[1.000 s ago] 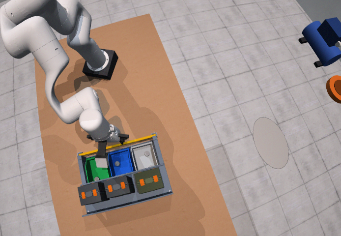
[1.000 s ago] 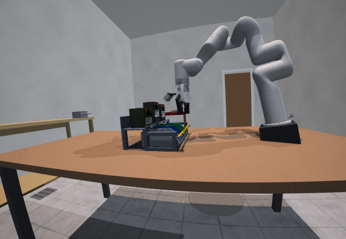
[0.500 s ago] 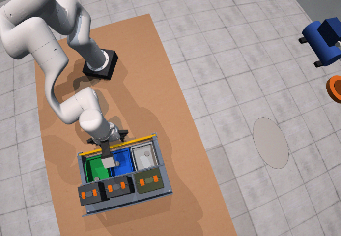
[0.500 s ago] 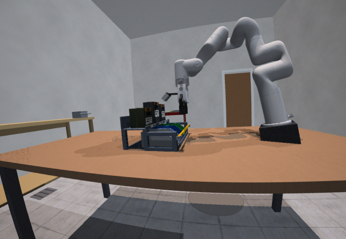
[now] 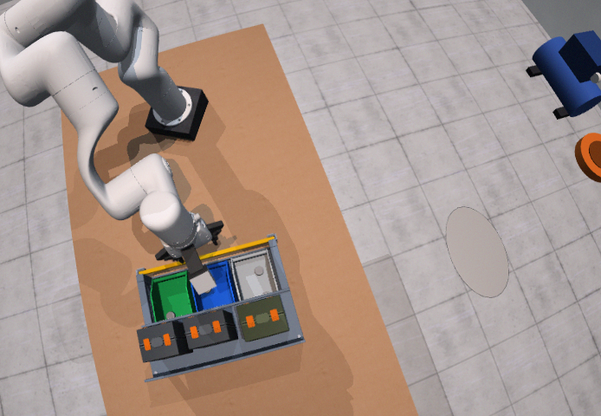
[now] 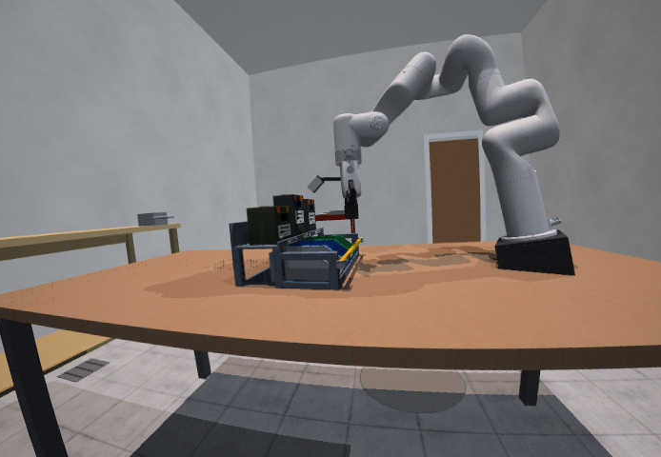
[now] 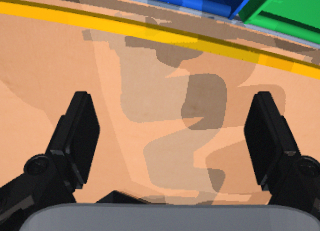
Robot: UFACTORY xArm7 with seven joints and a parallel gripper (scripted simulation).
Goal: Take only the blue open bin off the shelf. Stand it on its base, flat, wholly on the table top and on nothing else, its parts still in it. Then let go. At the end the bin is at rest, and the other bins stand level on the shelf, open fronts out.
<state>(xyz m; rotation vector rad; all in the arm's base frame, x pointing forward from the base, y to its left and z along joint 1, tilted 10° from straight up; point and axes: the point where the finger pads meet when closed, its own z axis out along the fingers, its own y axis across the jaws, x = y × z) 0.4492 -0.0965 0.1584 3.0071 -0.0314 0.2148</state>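
Right now my hand is 100 mm above the yellow bar. The rest, counted from my hand: green bin (140 mm to the right, 120 mm below, 70 mm ahead); blue open bin (120 mm below, 100 mm ahead, 30 mm to the right); grey bin (130 mm ahead, 120 mm below, 80 mm to the left).
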